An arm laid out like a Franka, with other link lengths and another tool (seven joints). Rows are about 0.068 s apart.
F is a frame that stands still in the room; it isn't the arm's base.
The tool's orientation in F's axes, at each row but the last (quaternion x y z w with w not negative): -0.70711, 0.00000, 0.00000, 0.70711; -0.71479, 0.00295, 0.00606, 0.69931; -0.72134, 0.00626, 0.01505, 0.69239; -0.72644, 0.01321, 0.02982, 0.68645; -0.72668, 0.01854, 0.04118, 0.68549; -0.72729, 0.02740, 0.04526, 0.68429; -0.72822, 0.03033, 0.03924, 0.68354; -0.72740, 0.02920, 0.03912, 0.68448
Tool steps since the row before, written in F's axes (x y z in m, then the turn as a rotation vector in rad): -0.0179, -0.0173, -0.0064, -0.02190, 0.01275, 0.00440; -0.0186, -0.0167, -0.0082, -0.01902, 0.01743, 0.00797; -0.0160, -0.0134, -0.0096, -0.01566, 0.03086, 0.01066; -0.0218, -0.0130, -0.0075, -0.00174, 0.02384, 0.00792; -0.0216, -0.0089, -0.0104, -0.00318, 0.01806, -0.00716; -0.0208, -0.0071, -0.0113, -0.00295, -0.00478, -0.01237; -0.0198, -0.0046, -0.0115, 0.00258, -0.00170, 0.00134; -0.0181, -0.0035, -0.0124, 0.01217, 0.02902, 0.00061
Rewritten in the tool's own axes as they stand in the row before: -0.0179, 0.0064, -0.0173, -0.02190, -0.00440, 0.01275; -0.0186, 0.0088, -0.0164, -0.01905, -0.00811, 0.01734; -0.0159, 0.0106, -0.0128, -0.01561, -0.01145, 0.03060; -0.0216, 0.0095, -0.0120, -0.00170, -0.00915, 0.02340; -0.0209, 0.0127, -0.0075, -0.00202, 0.00631, 0.01854; -0.0197, 0.0138, -0.0058, -0.00176, 0.01288, -0.00395; -0.0186, 0.0137, -0.0036, 0.00242, -0.00147, -0.00182; -0.0169, 0.0143, -0.0024, 0.01237, -0.00355, 0.02872
